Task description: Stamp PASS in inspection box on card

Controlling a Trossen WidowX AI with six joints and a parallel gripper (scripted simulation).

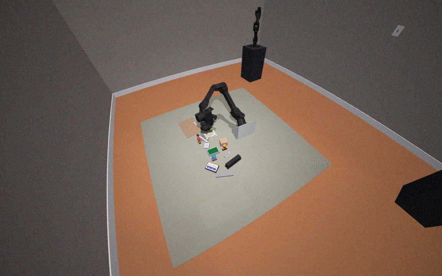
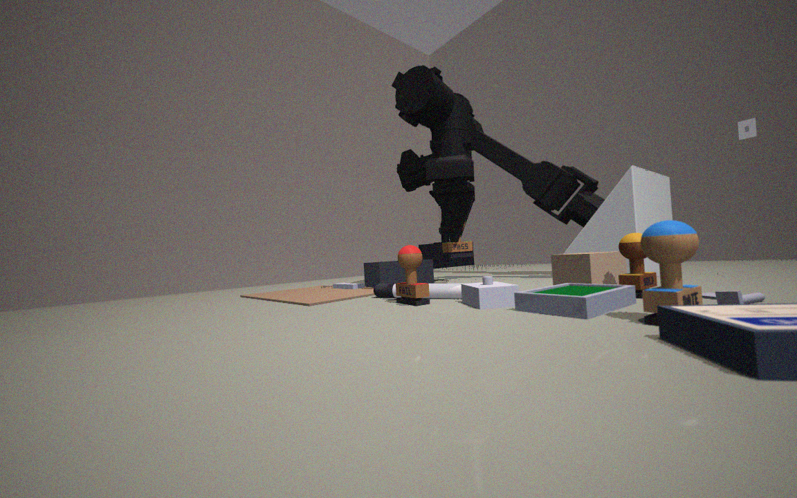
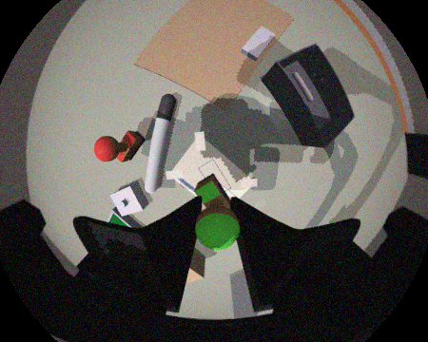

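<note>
The grey block is 11 cm to the left of my gripper tip, 9 cm ahead of it and 5 cm below it. From my gripper tip the other things lie so: white marker 9 cm ahead, 6 cm below, 1 cm to the right; then pass stamp right at my gripper tip; then white card 7 cm below.
</note>
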